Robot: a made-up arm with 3 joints. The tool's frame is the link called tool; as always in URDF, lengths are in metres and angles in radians. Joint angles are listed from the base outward.
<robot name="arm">
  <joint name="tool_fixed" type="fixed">
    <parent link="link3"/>
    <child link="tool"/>
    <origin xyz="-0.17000 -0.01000 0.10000" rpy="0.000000 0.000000 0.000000"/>
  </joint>
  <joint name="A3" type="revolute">
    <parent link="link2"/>
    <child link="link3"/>
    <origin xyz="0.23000 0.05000 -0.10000" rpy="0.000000 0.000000 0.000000"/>
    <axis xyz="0 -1 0"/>
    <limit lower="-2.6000" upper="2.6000"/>
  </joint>
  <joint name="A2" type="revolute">
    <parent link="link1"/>
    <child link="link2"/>
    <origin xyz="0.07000 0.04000 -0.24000" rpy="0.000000 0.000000 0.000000"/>
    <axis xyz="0 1 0"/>
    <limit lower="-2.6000" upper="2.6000"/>
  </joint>
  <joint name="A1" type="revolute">
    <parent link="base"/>
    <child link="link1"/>
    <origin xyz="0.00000 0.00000 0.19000" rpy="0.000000 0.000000 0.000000"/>
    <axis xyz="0 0 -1"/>
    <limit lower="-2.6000" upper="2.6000"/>
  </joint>
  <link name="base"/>
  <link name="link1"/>
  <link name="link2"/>
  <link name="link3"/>
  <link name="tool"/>
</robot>
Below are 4 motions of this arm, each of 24 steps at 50 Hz.
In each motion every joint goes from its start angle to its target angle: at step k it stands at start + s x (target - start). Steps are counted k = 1, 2, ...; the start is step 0. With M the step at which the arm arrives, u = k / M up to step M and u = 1 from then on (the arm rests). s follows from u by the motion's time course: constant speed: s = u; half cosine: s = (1 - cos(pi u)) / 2; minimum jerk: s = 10 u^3 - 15 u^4 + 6 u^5.
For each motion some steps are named. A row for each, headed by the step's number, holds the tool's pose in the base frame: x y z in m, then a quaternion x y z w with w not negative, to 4 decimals.
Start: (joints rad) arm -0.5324 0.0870 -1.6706
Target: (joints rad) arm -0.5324 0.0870 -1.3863
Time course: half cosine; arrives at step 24
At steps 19, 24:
19: 0.2856 0.2611 0.0068 -0.1796 0.6586 0.1922 0.7050
24: 0.2811 0.2585 0.0093 -0.1767 0.6481 0.1949 0.7146

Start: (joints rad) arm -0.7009 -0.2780 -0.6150
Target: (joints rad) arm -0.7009 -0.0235 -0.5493
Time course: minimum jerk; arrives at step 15
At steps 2, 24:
2: 0.0949 0.1847 0.0668 -0.0582 0.1592 0.3384 0.9256
24: 0.1054 0.1936 0.0272 -0.0892 0.2441 0.3315 0.9069

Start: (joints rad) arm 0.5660 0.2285 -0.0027
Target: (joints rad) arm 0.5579 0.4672 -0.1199
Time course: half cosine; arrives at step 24
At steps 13, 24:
13: 0.1585 -0.0052 -0.0632 0.0594 0.2061 -0.2706 0.9385
24: 0.1647 -0.0085 -0.0654 0.0797 0.2782 -0.2636 0.9202

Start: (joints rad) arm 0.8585 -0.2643 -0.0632
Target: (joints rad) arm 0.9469 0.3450 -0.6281
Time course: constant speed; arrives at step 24
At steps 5, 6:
5: 0.1549 -0.0611 -0.0103 0.0092 0.0197 -0.4244 0.9052
6: 0.1570 -0.0645 -0.0084 0.0197 0.0418 -0.4258 0.9037

